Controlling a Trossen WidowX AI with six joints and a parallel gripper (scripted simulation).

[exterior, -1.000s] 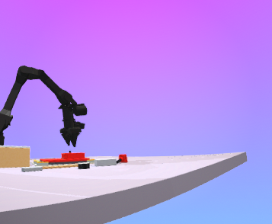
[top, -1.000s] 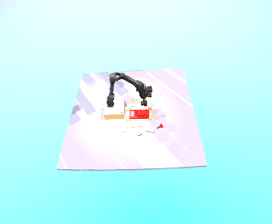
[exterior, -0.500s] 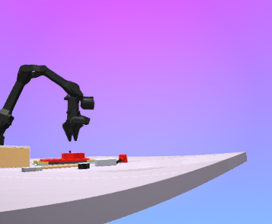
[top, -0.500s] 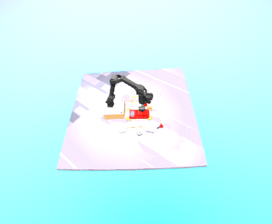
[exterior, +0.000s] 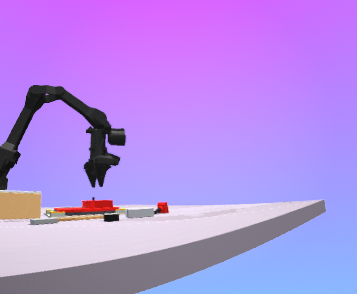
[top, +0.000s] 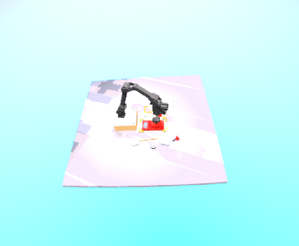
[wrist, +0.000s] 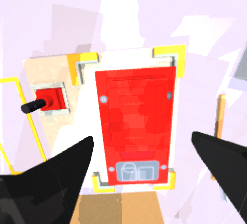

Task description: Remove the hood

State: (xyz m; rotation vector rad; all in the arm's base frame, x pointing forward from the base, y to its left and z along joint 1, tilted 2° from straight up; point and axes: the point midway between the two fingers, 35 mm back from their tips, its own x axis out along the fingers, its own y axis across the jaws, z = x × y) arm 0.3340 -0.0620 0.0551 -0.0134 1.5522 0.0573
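Now: the red hood 50 mm below my gripper tip. Round my gripper tip: black wheel (220 mm to the right, 90 mm below, 20 mm behind).
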